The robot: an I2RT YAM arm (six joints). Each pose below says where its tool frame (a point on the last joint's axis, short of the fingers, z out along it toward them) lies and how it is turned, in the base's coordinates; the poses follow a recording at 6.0 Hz.
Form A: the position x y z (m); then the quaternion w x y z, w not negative.
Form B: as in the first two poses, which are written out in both.
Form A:
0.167 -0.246 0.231 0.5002 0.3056 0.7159 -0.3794
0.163 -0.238 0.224 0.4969 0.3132 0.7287 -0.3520
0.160 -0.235 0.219 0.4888 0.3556 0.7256 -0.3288
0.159 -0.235 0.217 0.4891 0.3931 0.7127 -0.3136
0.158 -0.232 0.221 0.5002 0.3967 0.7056 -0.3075
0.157 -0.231 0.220 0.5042 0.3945 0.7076 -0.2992
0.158 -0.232 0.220 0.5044 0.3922 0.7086 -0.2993
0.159 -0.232 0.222 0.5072 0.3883 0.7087 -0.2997
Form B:
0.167 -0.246 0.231 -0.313 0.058 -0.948 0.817 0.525 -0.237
0.163 -0.238 0.224 -0.310 0.107 -0.945 0.806 0.556 -0.202
0.160 -0.235 0.219 -0.269 0.195 -0.943 0.837 0.531 -0.130
0.159 -0.235 0.217 -0.213 0.254 -0.944 0.867 0.494 -0.062
0.158 -0.232 0.221 -0.185 0.252 -0.950 0.867 0.496 -0.037
0.157 -0.231 0.220 -0.180 0.257 -0.950 0.860 0.510 -0.026
0.158 -0.232 0.220 -0.183 0.254 -0.950 0.858 0.513 -0.029
0.159 -0.232 0.222 -0.184 0.246 -0.952 0.854 0.519 -0.031

